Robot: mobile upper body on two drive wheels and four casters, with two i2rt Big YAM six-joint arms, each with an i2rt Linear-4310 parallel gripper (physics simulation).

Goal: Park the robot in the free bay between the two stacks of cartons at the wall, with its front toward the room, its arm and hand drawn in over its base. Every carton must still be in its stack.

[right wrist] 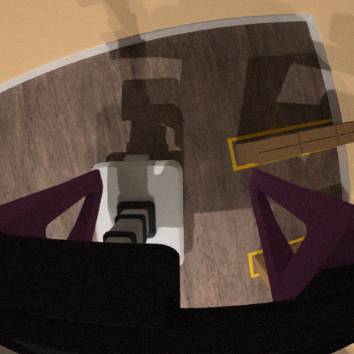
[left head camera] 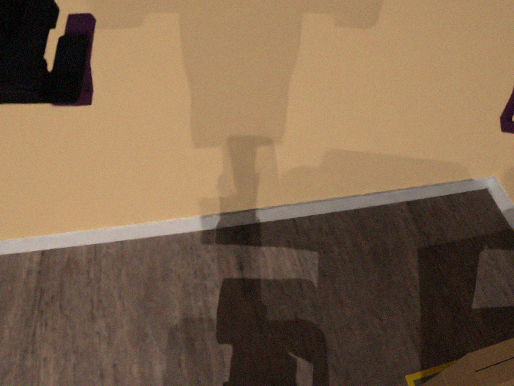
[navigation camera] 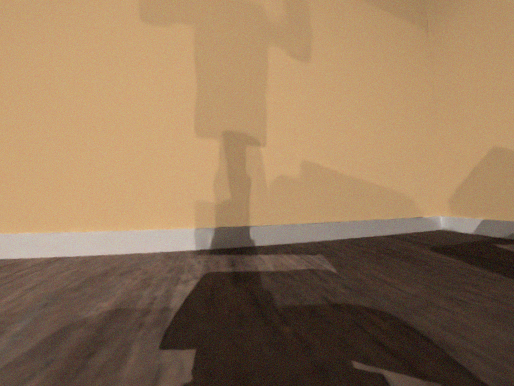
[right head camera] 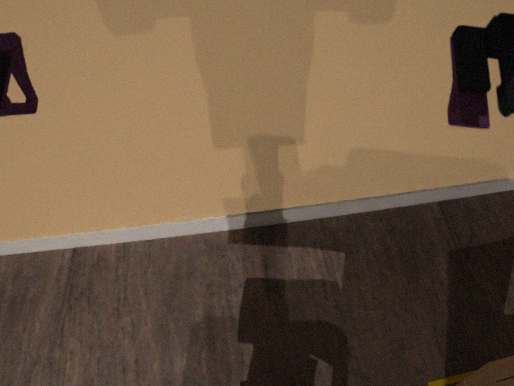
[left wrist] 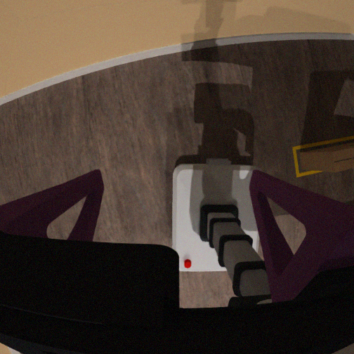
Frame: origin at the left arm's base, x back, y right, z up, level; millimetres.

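Seen in the pictures: left gripper, fingertip midpoint: (left head camera: 38,98); right gripper, fingertip midpoint: (right head camera: 503,121).
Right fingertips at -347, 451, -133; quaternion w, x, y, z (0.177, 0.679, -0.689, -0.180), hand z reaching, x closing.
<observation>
Offsets run from my right fingertips to a thing's top centre, as dx, dy, dz. "*": to the spot under its first point.
My white base (left wrist: 187,195) (right wrist: 167,200) stands on the floor left of the carton stacks, its front edge toward the facing wall. One carton stack {-40, +541, -916} (left head camera: 487,357) (right head camera: 500,372) (left wrist: 327,159) (right wrist: 285,144) lies to its right. The second stack (right wrist: 264,272) is mostly hidden behind a right gripper finger. The bay (right wrist: 320,181) between them is shaded. The cartons in view stand in line inside their outlines. My left gripper (left wrist: 176,177) is open and empty over the base's left side. My right gripper (right wrist: 175,177) is open and empty over its right side.
The tan wall (left head camera: 125,165) (right head camera: 125,165) (navigation camera: 100,125) and its white skirting {* -685, -763, -1214} (left head camera: 125,231) (navigation camera: 100,241) are close in front. A corner shows at the right. Yellow floor outlines (left wrist: 298,162) (right wrist: 232,155) frame the stacks. My robot's shadow falls on floor and wall.
</observation>
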